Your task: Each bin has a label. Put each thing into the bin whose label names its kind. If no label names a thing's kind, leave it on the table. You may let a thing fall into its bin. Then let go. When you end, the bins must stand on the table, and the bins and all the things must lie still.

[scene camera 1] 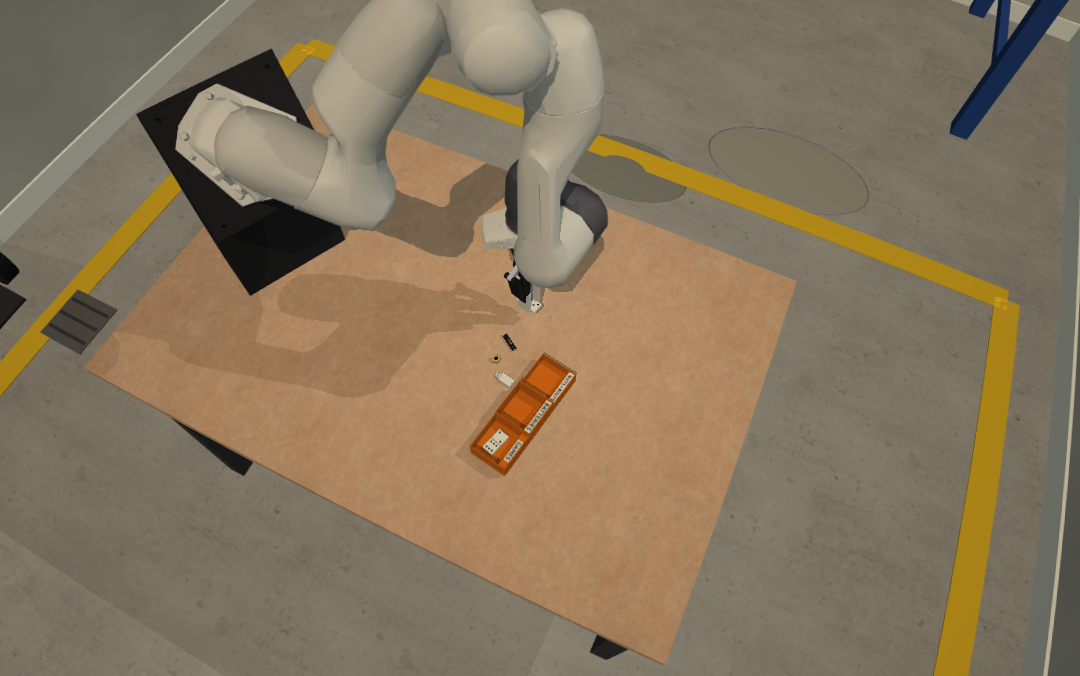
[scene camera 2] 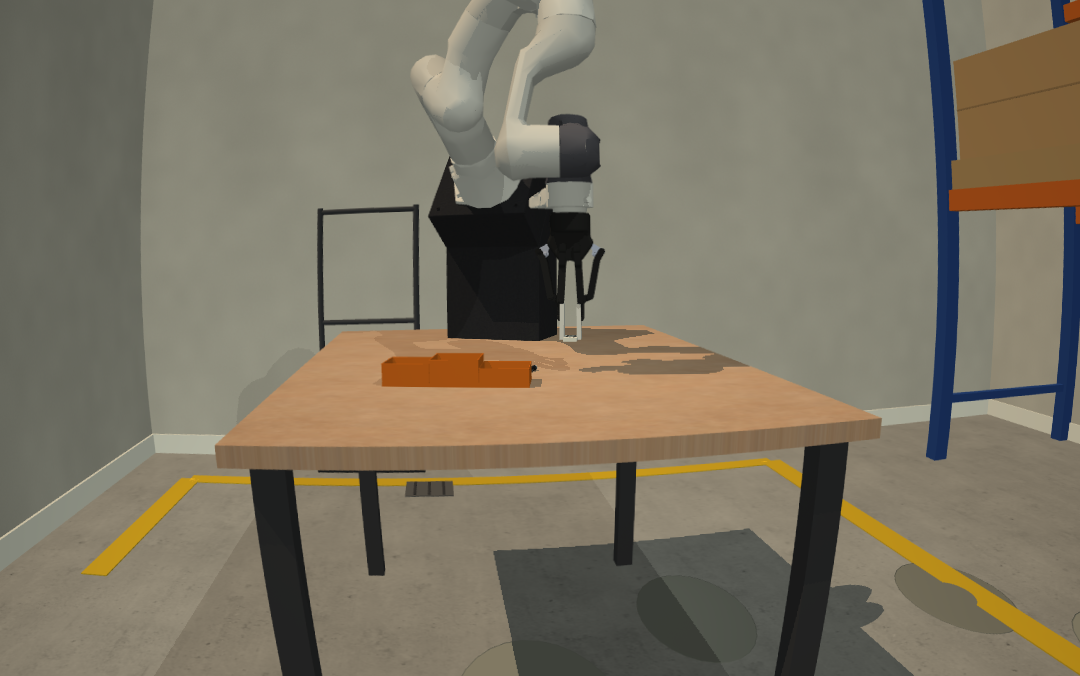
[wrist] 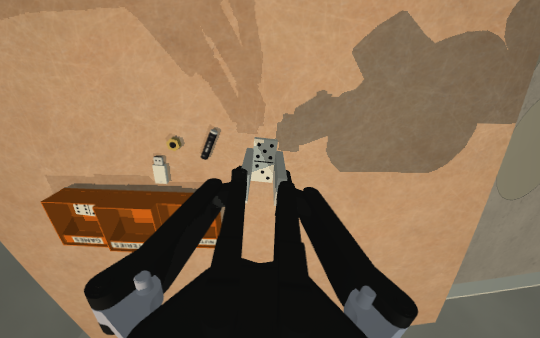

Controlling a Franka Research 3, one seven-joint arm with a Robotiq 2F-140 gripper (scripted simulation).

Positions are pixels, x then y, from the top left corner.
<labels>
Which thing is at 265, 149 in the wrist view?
A white domino.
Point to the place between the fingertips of my gripper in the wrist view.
At 263, 160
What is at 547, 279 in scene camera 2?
My gripper.
</labels>
